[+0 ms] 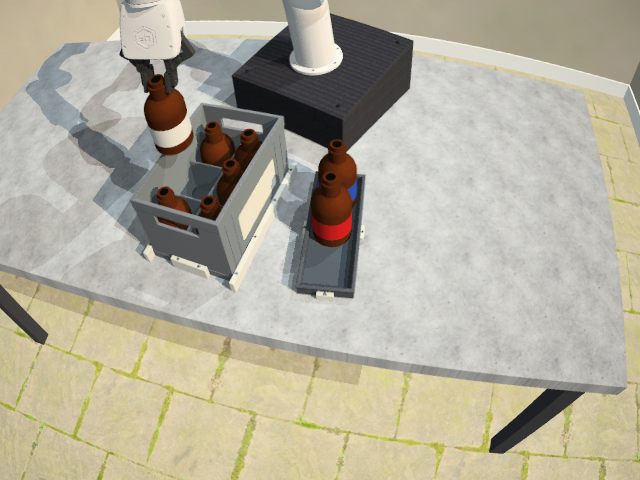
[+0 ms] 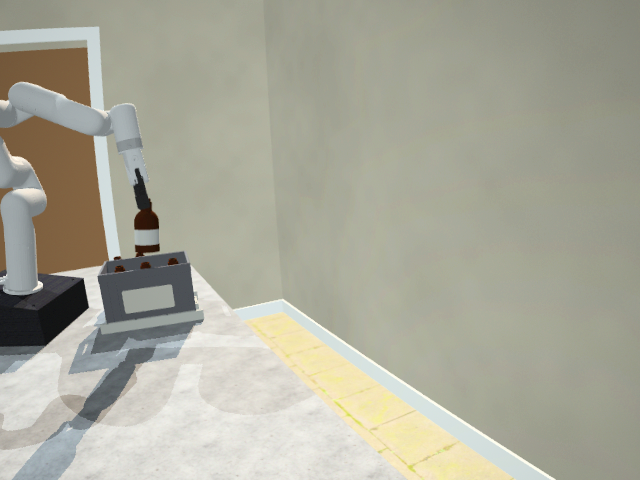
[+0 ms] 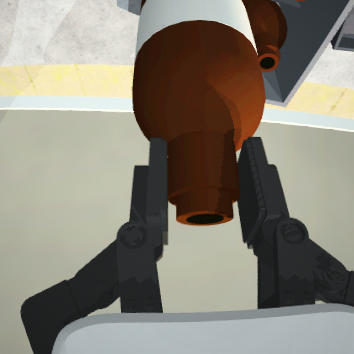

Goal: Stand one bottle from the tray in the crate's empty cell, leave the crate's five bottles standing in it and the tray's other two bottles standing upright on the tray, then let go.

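Seen in the pictures: gripper, between the fingertips: [image 1: 160, 89] [image 2: 144, 208] [image 3: 202, 156]; arm's base, origin of its link: [image 1: 316, 58] [image 2: 23, 288].
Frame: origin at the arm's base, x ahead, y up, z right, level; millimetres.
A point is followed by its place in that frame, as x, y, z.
A brown bottle with a white label [image 1: 171, 131] @[432, 145, 175] [image 2: 146, 237] @[391, 135, 231] [image 3: 200, 75] @[371, 193, 193] hangs almost upright, its base above the crate's rim by the far left side. My gripper [image 1: 159, 88] @[401, 215, 191] [image 2: 143, 204] @[401, 215, 191] [image 3: 202, 156] @[401, 215, 191] is shut on its neck. The grey crate [image 1: 188, 245] @[525, -49, 159] [image 2: 111, 302] @[262, -40, 208] holds five brown bottles; its empty cell [image 1: 202, 190] @[335, -122, 201] is the middle one of the left column. A blue-labelled bottle [image 1: 337, 164] @[345, -7, -88] and a red-labelled bottle [image 1: 330, 206] @[438, -16, -87] stand upright on the dark tray [image 1: 325, 266] @[490, -125, -82]. The crate's cell floors are mostly hidden.
Pale strips [image 1: 253, 253] @[482, -119, 55] [image 2: 155, 321] @[377, -114, 245] lie along the crate's foot. The robot's black base block [image 1: 289, 98] @[134, -25, 41] [image 2: 56, 315] @[93, -73, 116] stands behind the crate and tray. The grey table [image 1: 465, 232] @[378, -131, -350] extends right of the tray.
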